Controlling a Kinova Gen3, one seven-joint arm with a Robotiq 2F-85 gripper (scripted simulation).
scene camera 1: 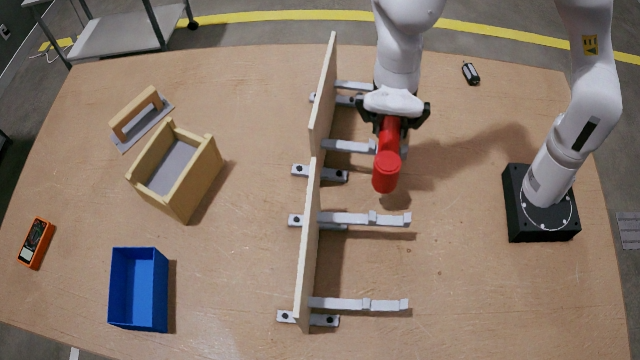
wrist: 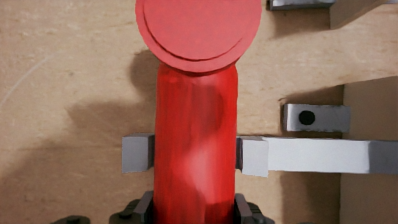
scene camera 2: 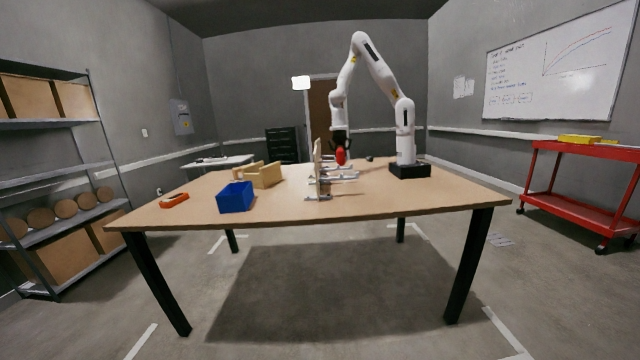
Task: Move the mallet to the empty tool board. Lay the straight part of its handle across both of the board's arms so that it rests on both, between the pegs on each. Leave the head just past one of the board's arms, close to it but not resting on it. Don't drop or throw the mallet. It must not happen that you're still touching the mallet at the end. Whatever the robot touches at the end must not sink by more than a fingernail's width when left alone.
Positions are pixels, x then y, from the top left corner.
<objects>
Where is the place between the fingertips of the gripper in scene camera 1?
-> At 389, 135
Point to a wooden box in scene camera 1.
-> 157, 168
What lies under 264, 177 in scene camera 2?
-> A wooden box.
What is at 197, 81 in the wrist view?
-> A red mallet.
</objects>
